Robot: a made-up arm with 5 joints. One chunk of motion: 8 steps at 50 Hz.
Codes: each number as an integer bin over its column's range. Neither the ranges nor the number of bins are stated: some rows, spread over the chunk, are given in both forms.
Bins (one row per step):
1: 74 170 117 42 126 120
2: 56 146 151 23 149 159
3: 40 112 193 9 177 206
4: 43 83 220 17 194 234
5: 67 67 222 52 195 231
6: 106 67 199 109 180 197
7: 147 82 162 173 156 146
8: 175 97 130 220 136 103
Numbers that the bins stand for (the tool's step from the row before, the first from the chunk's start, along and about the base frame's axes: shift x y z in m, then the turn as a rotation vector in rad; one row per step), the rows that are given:
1: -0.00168 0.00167 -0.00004 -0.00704 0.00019 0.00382
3: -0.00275 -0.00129 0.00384 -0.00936 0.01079 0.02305
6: -0.00067 -0.00358 0.00415 -0.00231 0.01141 0.02104
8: 0.00149 -0.00205 0.00063 0.00553 0.00227 0.00002
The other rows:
2: -0.00224 0.00044 0.00170 -0.00838 0.00497 0.01254
4: -0.00265 -0.00277 0.00522 -0.00880 0.01432 0.02931
5: -0.00190 -0.00358 0.00532 -0.00633 0.01453 0.02864
7: 0.00061 -0.00282 0.00226 0.00221 0.00642 0.00964

